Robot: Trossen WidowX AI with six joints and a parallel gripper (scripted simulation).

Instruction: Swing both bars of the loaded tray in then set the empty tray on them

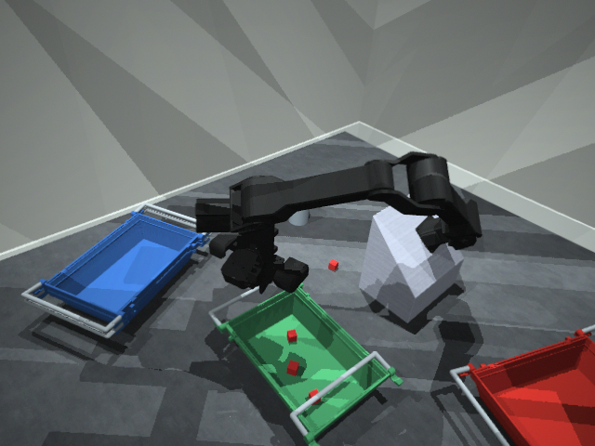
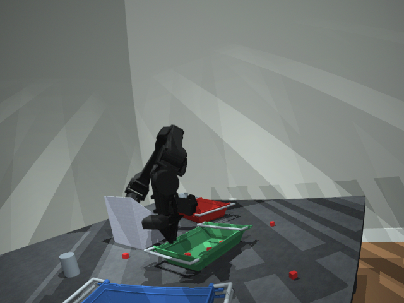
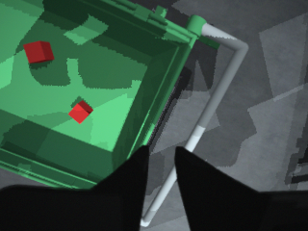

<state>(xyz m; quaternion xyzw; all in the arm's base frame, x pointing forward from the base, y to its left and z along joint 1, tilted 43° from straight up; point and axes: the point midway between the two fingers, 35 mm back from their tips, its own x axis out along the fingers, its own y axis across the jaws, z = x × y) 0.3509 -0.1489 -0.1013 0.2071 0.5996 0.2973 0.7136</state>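
Now: gripper tip 230 mm past the red tray, 520 mm to the right of it and 50 mm above it.
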